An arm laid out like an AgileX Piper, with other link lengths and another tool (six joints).
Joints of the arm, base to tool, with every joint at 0 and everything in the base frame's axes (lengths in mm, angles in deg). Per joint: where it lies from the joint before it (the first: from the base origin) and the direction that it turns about. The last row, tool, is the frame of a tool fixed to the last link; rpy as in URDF.
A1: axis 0 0 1 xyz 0 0 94.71
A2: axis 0 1 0 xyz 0 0 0
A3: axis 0 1 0 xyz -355.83 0 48.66
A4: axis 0.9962 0 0.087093 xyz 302.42 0 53.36
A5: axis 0 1 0 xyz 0 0 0
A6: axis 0.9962 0 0.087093 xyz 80.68 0 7.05
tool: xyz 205 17 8.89 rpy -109.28 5.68 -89.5
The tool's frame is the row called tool.
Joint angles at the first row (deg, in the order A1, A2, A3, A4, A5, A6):
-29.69 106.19 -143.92 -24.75 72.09 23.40
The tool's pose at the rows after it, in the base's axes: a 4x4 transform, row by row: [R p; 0 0 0 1], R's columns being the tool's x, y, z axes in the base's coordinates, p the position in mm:
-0.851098 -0.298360 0.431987 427.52; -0.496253 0.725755 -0.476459 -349.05; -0.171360 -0.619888 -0.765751 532.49; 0 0 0 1
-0.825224 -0.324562 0.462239 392.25; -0.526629 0.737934 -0.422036 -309.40; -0.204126 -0.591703 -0.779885 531.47; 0 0 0 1
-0.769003 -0.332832 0.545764 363.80; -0.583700 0.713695 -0.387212 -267.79; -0.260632 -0.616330 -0.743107 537.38; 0 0 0 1
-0.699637 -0.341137 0.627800 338.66; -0.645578 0.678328 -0.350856 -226.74; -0.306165 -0.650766 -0.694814 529.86; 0 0 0 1
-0.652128 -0.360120 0.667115 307.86; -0.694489 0.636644 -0.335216 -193.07; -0.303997 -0.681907 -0.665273 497.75; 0 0 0 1
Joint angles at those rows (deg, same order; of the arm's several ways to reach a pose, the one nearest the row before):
-29.69 98.32 -135.70 -23.54 72.47 24.53
-29.69 88.62 -124.21 -19.95 71.28 24.69
-29.69 77.96 -111.28 -15.84 65.11 24.69
-29.69 67.29 -97.21 -11.48 57.20 23.60
-29.69 56.39 -81.71 -8.92 49.81 21.19

